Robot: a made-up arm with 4 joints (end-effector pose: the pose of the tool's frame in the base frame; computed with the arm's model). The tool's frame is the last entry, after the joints. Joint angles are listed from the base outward.
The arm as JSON. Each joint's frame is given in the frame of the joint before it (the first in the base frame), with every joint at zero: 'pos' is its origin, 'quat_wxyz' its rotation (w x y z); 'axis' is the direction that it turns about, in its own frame. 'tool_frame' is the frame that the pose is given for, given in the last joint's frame.
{
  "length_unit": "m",
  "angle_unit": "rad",
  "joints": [
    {
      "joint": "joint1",
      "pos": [
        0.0,
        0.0,
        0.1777
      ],
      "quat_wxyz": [
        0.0,
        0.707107,
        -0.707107,
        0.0
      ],
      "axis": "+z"
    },
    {
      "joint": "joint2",
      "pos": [
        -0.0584,
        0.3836,
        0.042
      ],
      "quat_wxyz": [
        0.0,
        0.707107,
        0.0,
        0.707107
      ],
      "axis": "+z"
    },
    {
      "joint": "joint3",
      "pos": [
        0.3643,
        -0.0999,
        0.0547
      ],
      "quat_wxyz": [
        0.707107,
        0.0,
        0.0,
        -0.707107
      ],
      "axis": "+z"
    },
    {
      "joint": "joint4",
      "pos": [
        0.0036,
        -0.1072,
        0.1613
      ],
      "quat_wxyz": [
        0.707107,
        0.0,
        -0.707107,
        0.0
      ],
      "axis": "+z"
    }
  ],
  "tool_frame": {
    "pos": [
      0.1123,
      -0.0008,
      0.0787
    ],
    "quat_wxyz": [
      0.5,
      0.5,
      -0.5,
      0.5
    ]
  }
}
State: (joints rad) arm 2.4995 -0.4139 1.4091 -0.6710
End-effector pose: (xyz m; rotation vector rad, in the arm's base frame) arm 0.4376 0.6333 0.0020 -1.5229 0.3882 -2.4559
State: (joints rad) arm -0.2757 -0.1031 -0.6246 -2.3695
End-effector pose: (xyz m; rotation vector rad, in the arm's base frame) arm -0.3076 -0.1666 -0.1282 -2.3215 0.0365 0.9936
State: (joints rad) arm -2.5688 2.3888 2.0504 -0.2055
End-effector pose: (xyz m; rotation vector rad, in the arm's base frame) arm 0.1078 0.2486 0.2256 -2.3109 0.4886 1.7816
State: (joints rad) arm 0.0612 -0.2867 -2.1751 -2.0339
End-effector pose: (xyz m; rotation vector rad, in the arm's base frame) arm -0.5161 -0.0753 -0.3939 -0.7499 1.4099 2.2256
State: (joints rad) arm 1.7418 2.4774 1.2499 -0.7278
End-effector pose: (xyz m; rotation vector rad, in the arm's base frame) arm -0.2302 0.0825 0.1674 1.5393 1.6308 0.0327
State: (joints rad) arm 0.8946 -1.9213 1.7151 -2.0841
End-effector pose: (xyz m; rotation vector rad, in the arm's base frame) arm -0.4399 0.3856 0.5395 -1.8257 1.0157 -0.3324
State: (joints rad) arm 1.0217 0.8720 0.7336 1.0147
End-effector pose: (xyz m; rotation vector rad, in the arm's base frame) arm -0.2815 0.0432 -0.1005 -0.0288 -1.5889 0.0178
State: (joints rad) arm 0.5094 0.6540 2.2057 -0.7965
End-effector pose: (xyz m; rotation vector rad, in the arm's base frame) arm -0.4341 -0.0273 -0.3739 -0.8722 -2.6828 -1.2472
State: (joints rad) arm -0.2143 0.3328 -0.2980 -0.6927
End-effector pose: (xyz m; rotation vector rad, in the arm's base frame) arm -0.2318 -0.2997 -0.0592 -0.6862 -0.1075 0.1936
